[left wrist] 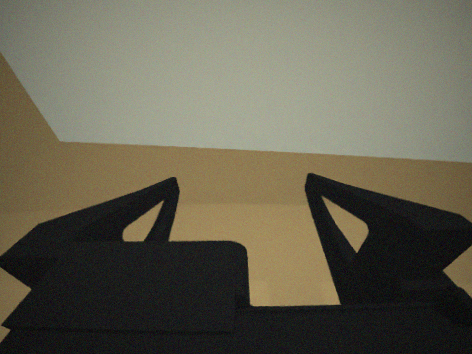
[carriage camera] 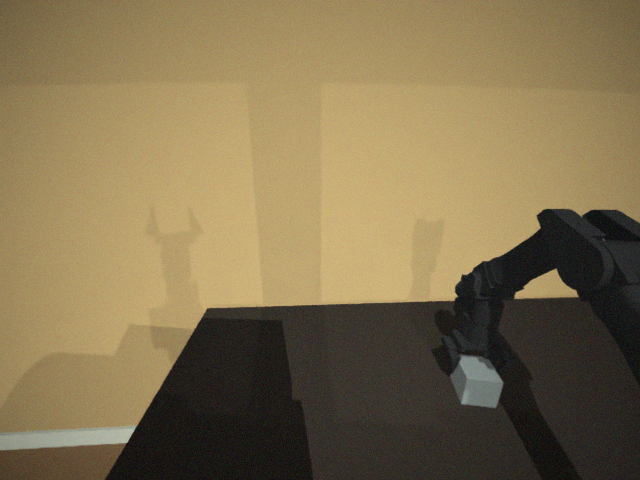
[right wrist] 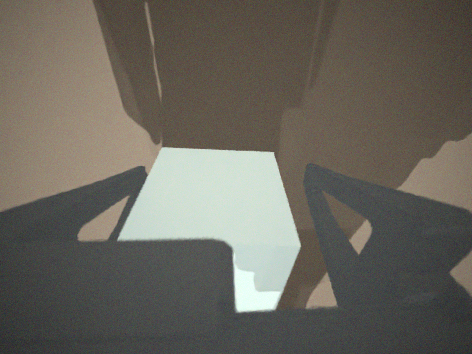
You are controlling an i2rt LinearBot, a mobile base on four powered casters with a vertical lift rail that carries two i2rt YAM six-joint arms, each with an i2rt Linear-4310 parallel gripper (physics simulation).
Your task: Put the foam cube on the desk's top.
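Places are measured from the left arm's base along level axes (x left, y up, z ahead), in centimetres.
Pixels of known places: left gripper, fingertip midpoint: [left wrist: 241,182]; right gripper, fingertip midpoint: [right wrist: 227,173].
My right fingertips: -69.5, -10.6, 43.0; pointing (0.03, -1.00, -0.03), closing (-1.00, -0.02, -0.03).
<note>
Behind a point stands the place of what it marks, as x, y, z.
The foam cube [carriage camera: 480,384] @(-67.6, -6.5, 36.1) [right wrist: 210,195] @(-68.8, -8.2, 43.4) is pale grey-white and appears to rest on the dark brown desk's top [carriage camera: 372,392] @(-45.2, -12.7, 38.2) [right wrist: 40,100] @(-59.0, -12.7, 47.0), at the lower right of the carriage view. My right gripper [carriage camera: 475,356] [right wrist: 227,173] @(-69.5, -10.6, 43.0) is open around the cube. In the right wrist view, a gap shows between the cube and the finger at the right, and the cube's edge lies close to the finger at the left. The cube's near part is hidden behind the gripper body. My left gripper [left wrist: 241,182] @(0.1, 43.5, 3.7) is open and empty, raised in front of the wall, away from the desk.
A tan wall [carriage camera: 289,155] @(-20.8, 39.3, 77.7) [left wrist: 240,195] @(1.7, 107.1, 75.3) stands behind the desk's far edge. Shadows of the robot fall on the wall and the desk. A white baseboard [carriage camera: 62,438] @(82.1, -79.6, 65.5) and brown floor [carriage camera: 56,463] @(79.7, -84.7, 58.9) show at the lower left. A pale ceiling [left wrist: 250,75] @(-7.2, 159.0, 20.2) shows in the left wrist view.
</note>
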